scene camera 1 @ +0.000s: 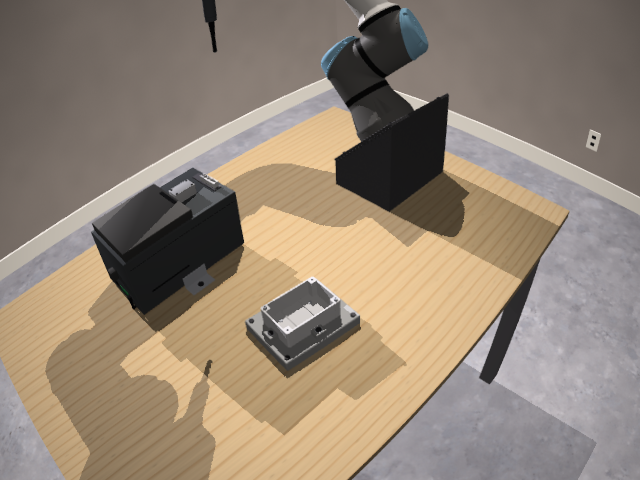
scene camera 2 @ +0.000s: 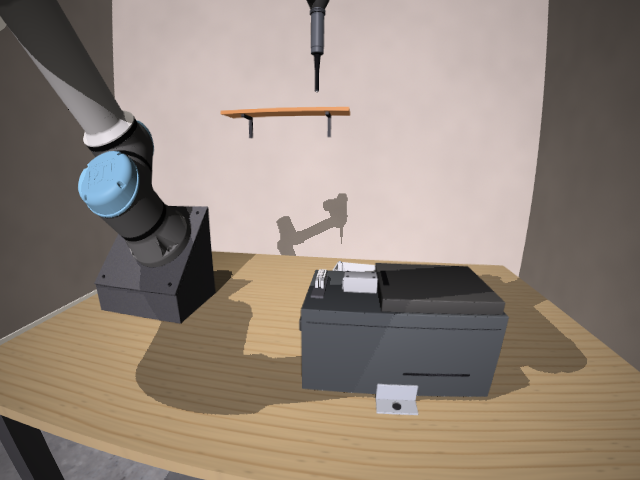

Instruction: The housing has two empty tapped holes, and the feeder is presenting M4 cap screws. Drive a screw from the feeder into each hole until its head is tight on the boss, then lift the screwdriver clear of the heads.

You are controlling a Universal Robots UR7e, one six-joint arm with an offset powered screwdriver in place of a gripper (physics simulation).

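Observation:
The light grey open-topped housing (scene camera 1: 301, 321) stands on a darker grey base plate (scene camera 1: 287, 364) in scene camera 1. Small dark spots mark its rim corners and two side lugs; whether these are empty holes or screw heads is too small to tell. The dark box-shaped feeder (scene camera 1: 188, 263) (scene camera 2: 398, 353) stands apart from it, with a pale block (scene camera 1: 181, 190) (scene camera 2: 360, 282) on top. Single screws cannot be made out on it. My screwdriver (scene camera 1: 214, 50) (scene camera 2: 316, 90) points down, high above the table and touching nothing. Whether its tip carries a screw cannot be told.
The robot's dark angled pedestal (scene camera 1: 413, 155) (scene camera 2: 139, 279) stands on the wooden table (scene camera 1: 465, 268) (scene camera 2: 232, 439), with the lower arm joints rising from it. A small metal bracket (scene camera 1: 197, 279) (scene camera 2: 397, 399) sits at the feeder's foot. An orange shelf (scene camera 2: 289, 111) hangs on the wall.

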